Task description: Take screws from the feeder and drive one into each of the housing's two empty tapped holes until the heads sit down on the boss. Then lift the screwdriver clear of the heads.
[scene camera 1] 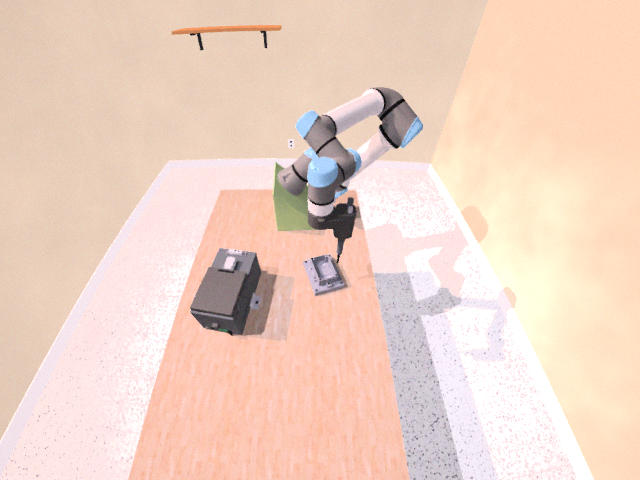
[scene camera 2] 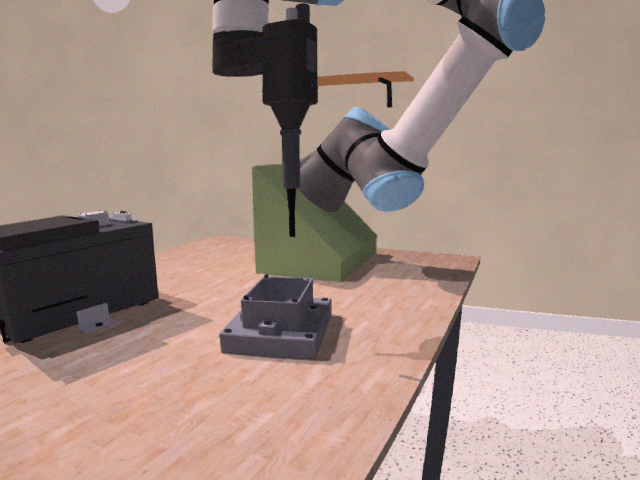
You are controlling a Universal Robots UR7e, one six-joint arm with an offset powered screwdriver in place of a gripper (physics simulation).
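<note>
My screwdriver (scene camera 1: pixel 338 260) (scene camera 2: pixel 292 235) is upright. Its dark bit ends in the air above the housing, apart from it, and no screw shows at the tip. The grey housing (scene camera 1: pixel 316 287) (scene camera 2: pixel 276 346) lies flat on the table, with an open box-shaped wall on a wider base. Dark round marks show at corners of its wall and on its base; one at the wall's back left stands slightly proud in scene camera 2. Heads and empty holes are too small to tell apart. The dark screw feeder (scene camera 1: pixel 219 291) (scene camera 2: pixel 87 276) stands to the left of the housing.
A green wedge-shaped mount (scene camera 1: pixel 289 214) (scene camera 2: pixel 276 227) stands behind the housing under the arm's base. A small grey bracket (scene camera 1: pixel 256 301) (scene camera 2: pixel 93 317) sticks out from the feeder's side, towards the housing. An orange shelf (scene camera 1: pixel 227 29) (scene camera 2: pixel 361 78) hangs on the back wall.
</note>
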